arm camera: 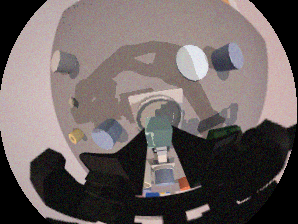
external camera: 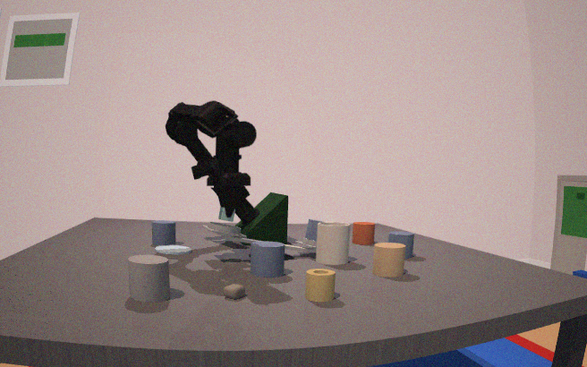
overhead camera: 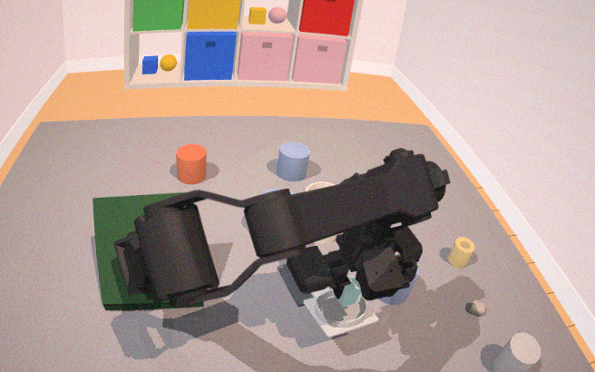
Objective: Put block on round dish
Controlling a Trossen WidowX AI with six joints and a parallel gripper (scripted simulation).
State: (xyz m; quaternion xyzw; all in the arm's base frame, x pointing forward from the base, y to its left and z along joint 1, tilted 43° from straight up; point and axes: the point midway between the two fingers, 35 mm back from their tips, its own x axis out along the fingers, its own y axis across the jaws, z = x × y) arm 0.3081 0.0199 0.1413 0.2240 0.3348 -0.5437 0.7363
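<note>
Right now the pale round dish is 14 cm to the right of my gripper tip, 10 cm below it and 9 cm behind it. From my gripper tip the other things lie so: pale green block: 1 cm above; balance beam: 11 cm to the left, 7 cm below, 4 cm behind; balance: 11 cm to the left, 8 cm below, 3 cm behind.
</note>
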